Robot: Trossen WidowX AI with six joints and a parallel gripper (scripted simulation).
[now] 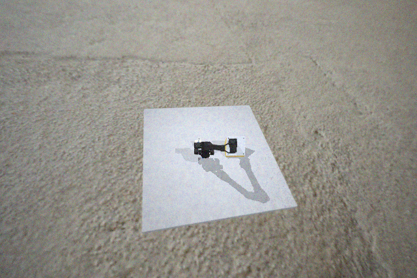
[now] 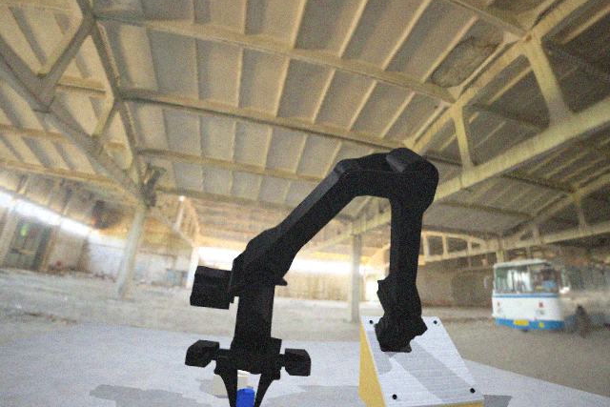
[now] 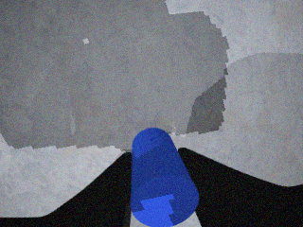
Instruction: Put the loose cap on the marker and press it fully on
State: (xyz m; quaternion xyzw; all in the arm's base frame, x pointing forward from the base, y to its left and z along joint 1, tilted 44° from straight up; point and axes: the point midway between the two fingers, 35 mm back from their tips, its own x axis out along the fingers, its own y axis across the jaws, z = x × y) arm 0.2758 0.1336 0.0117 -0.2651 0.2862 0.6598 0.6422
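The beige holder block is 4 cm ahead of my gripper tip and 15 cm to the right of it. Also, from my gripper tip: blue cap (1 cm above).
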